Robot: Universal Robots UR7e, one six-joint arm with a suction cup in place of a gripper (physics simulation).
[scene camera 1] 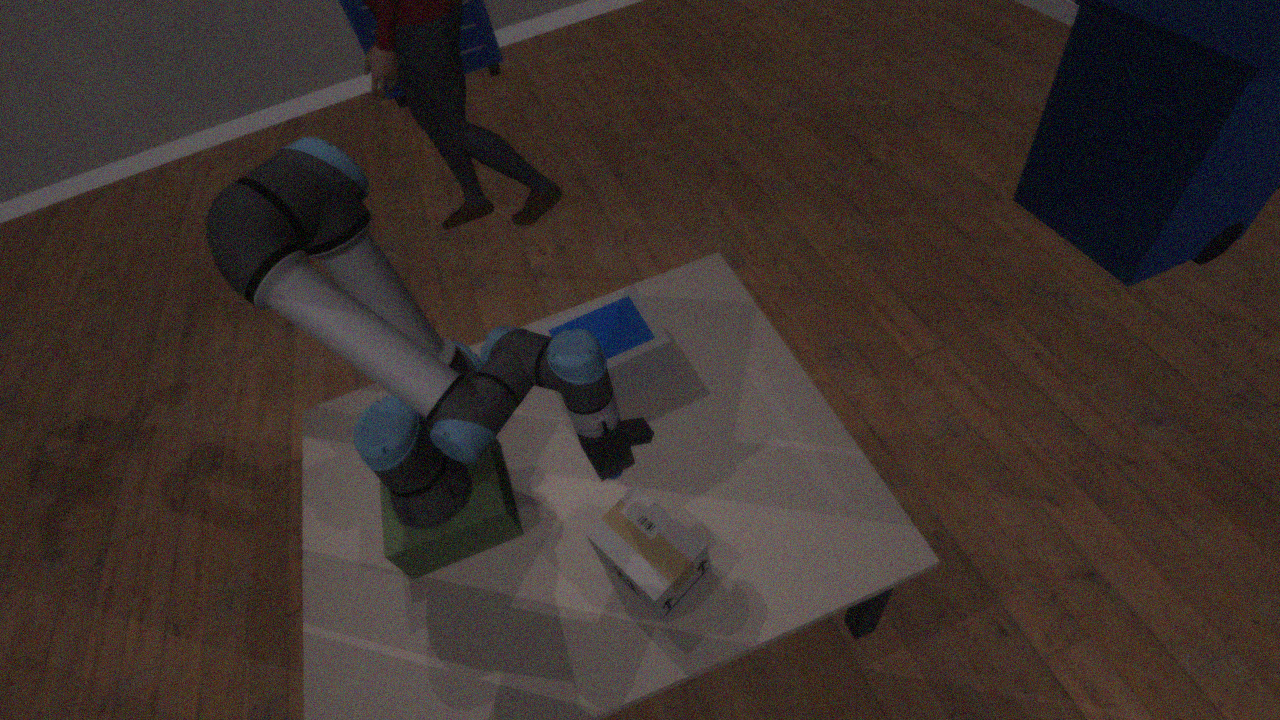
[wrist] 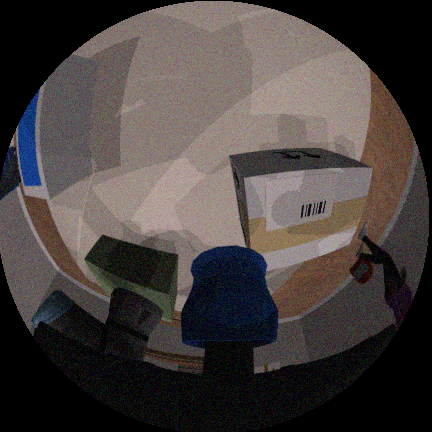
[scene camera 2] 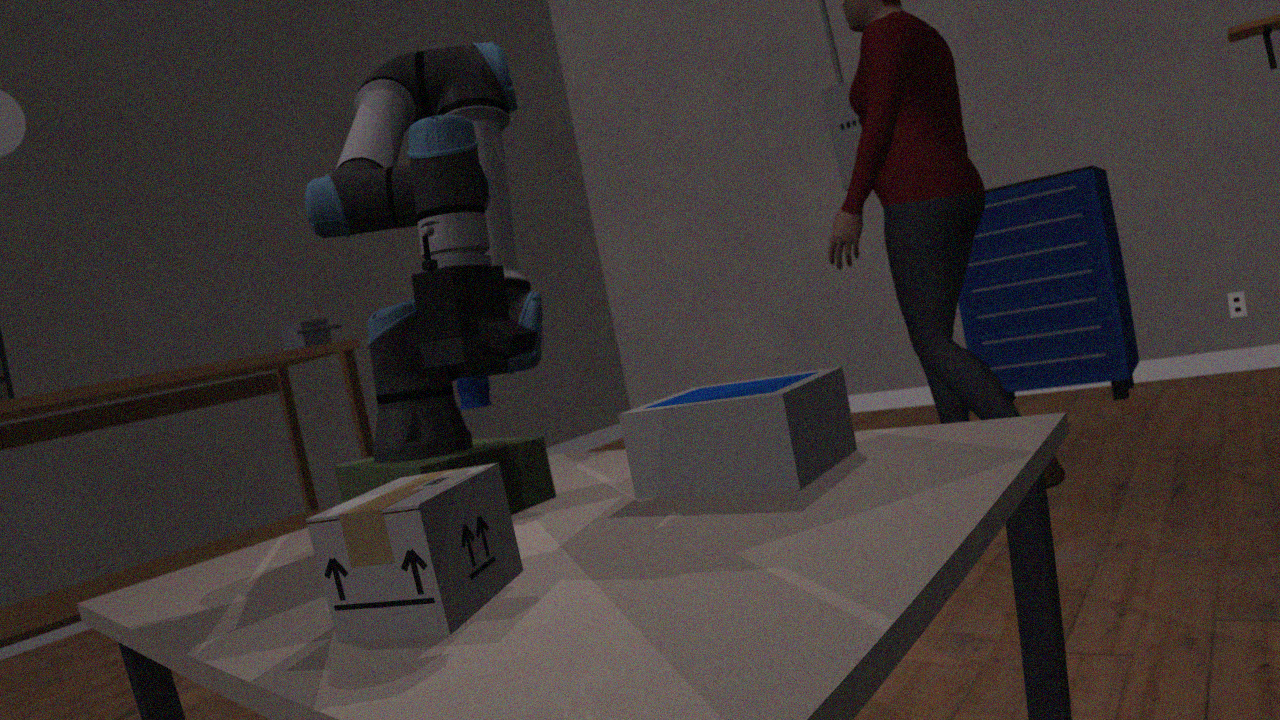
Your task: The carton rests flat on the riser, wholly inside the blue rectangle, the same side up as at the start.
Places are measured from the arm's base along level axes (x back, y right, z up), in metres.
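Pixels of known places: hand at its tool point: (wrist: 228, 273) (scene camera 2: 476, 406); arm's base at its link origin: (scene camera 1: 434, 493) (wrist: 137, 302) (scene camera 2: 424, 453).
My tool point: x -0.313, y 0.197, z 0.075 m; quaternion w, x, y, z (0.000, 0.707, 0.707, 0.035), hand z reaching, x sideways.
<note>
Ahead of a thing's pixels: the offset from my tool point to its top centre. Level surfaces: height alone.
The white carton {dy +0.113, dx +0.009, dz -0.062 m} (scene camera 1: 657, 559) (scene camera 2: 471, 555) (wrist: 345, 182) with tan tape on top stands flat on the table, its printed arrows pointing up in scene camera 2. The grey riser {dy -0.357, dx -0.137, dz -0.063 m} (scene camera 1: 657, 385) (scene camera 2: 716, 452) (wrist: 65, 120) stands apart from it, with the blue rectangle {dy -0.357, dx -0.137, dz -0.063 m} (scene camera 1: 617, 326) (scene camera 2: 733, 390) (wrist: 30, 145) on its top and no carton there. My suction gripper (scene camera 1: 612, 475) (scene camera 2: 473, 394) (wrist: 230, 295) points down, its blue cup free and holding nothing. It hangs above the table near the carton, higher than the carton's top and apart from it. It is open.
The arm's green base block (scene camera 1: 452, 537) (scene camera 2: 528, 474) (wrist: 135, 265) stands on the table {dz -0.183 m} (scene camera 1: 805, 501) (scene camera 2: 680, 591). A person in red (scene camera 1: 434, 80) (scene camera 2: 913, 116) is beyond the table. A blue cabinet (scene camera 2: 1038, 286) stands by the wall, and a large blue object (scene camera 1: 1136, 143) is at upper right.
</note>
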